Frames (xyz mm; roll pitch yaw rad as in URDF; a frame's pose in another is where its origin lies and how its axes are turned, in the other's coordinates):
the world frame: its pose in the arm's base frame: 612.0 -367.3 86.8 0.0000 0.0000 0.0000
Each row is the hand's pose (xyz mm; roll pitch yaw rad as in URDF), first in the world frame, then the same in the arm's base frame.
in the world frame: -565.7 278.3 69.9 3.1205 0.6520 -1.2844
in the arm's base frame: 46.3 -89.0 156.7 3.1205 0.6520 -1.2844
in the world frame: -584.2 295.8 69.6 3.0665 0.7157 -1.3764
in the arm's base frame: 27.8 -71.5 156.4 3.0665 0.7157 -1.3764
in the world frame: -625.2 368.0 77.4 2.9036 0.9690 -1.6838
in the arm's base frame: -13.2 0.7 164.2 2.9036 0.9690 -1.6838
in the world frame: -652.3 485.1 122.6 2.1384 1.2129 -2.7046
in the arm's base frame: -40.3 117.8 209.4 2.1384 1.2129 -2.7046
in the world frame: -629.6 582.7 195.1 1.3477 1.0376 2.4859
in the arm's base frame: -17.6 215.4 281.9 1.3477 1.0376 2.4859
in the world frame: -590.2 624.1 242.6 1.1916 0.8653 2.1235
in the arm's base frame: 21.8 256.8 329.4 1.1916 0.8653 2.1235
